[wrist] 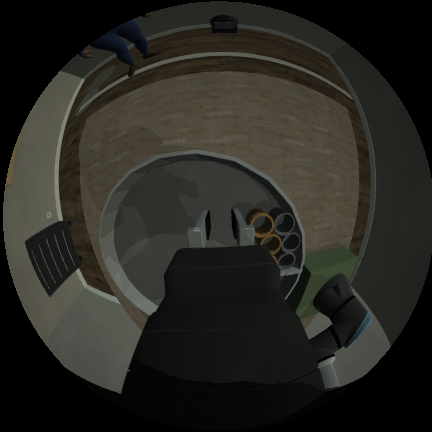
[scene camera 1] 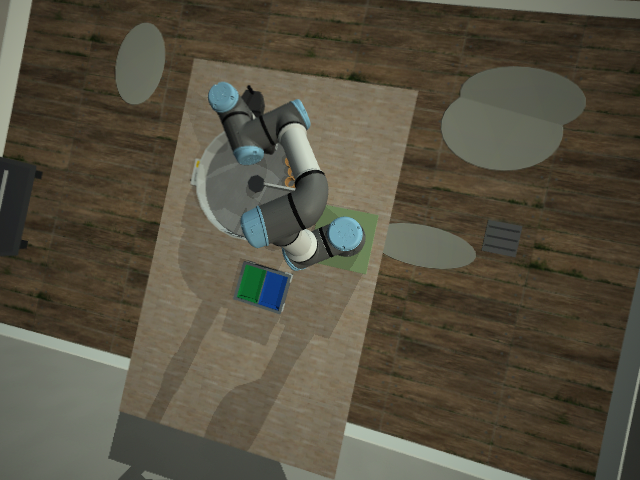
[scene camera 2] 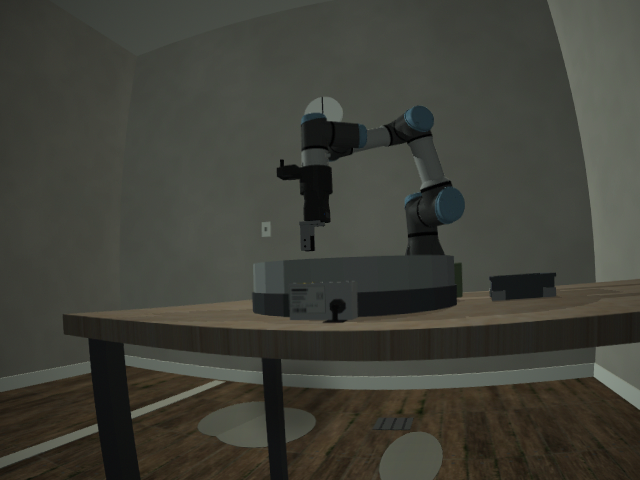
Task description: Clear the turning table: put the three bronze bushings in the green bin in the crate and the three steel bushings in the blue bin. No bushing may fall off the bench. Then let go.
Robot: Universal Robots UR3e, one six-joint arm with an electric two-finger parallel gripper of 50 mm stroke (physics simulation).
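Frame: origin at the arm's base, x left, y ahead, z down, level; centimetres.
Seen in the pictures: gripper, fingertip midpoint: [wrist: 220, 218] [scene camera 1: 271, 146] [scene camera 2: 308, 250]; arm's base, origin of the base link: [wrist: 329, 290].
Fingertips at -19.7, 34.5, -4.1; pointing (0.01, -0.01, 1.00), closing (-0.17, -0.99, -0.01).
Observation:
Pixels of each thing's middle, then the offset from my fingertips to it, as dx, dy, dz. "spot": a spot on its surface instead.
- crate, body centre: [scene camera 2: 519, 285] [scene camera 1: 263, 286] +48.0, -12.0, +10.5
- empty green bin, surface spot: [scene camera 1: 251, 283] spot: +49.4, -6.5, +12.4
- empty blue bin, surface spot: [scene camera 1: 274, 290] spot: +48.4, -16.0, +12.4
- thin bar, surface spot: [wrist: 291, 272] spot: +9.9, -14.6, +3.0
- labelled box, surface spot: [scene camera 2: 323, 300] spot: +17.5, +28.7, +9.9
My gripper [scene camera 2: 307, 249] [wrist: 220, 218] is open and empty, above the turning table [scene camera 1: 222, 180] [scene camera 2: 356, 273] [wrist: 150, 200]. In the wrist view, three bronze bushings [wrist: 262, 213] [wrist: 271, 234] [wrist: 274, 259] stand right of the fingers on the table. The third is partly hidden by the gripper body. Three steel bushings [wrist: 284, 214] [wrist: 299, 242] [wrist: 294, 260] stand in a row beside them, near the rim. Scene camera 1 shows the bronze group partly; the arm hides the steel ones. The crate [scene camera 2: 522, 286] holds an empty green bin [scene camera 1: 251, 283] and an empty blue bin [scene camera 1: 274, 290].
A thin bar [scene camera 1: 279, 187] [wrist: 291, 272] reaches from the table's hub past the bushings. The arm's base stands at a green block [scene camera 1: 369, 237] [wrist: 330, 265]. A labelled box [scene camera 2: 323, 300] stands at the turning table's outer side. A person in blue [wrist: 117, 42] is beyond the bench.

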